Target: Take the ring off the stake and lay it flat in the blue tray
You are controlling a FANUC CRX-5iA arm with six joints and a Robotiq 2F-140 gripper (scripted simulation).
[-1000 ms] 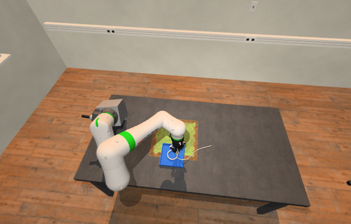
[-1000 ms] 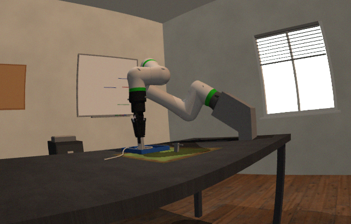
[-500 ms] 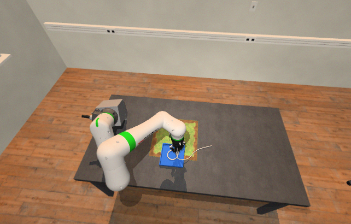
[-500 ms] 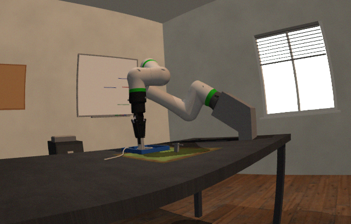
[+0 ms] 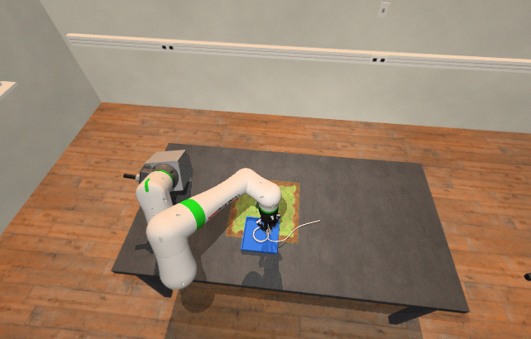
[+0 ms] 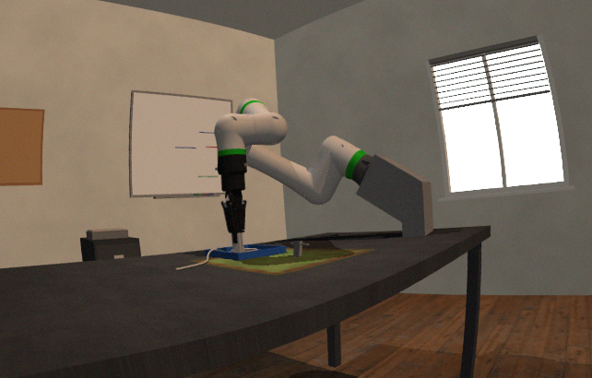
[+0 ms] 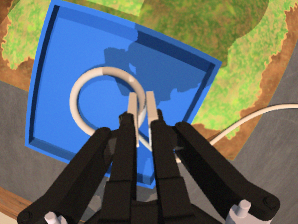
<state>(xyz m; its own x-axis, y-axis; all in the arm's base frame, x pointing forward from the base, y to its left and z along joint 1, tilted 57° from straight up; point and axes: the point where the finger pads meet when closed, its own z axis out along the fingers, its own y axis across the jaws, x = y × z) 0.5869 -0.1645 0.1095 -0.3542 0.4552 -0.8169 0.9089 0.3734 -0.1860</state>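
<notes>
The ring lies 40 mm behind my hand, 10 mm to the right of it and 30 mm below it. Round my hand: blue tray: 40 mm behind, 10 mm to the right, 30 mm below; grey stake: 70 mm behind, 190 mm to the left, 20 mm below.
</notes>
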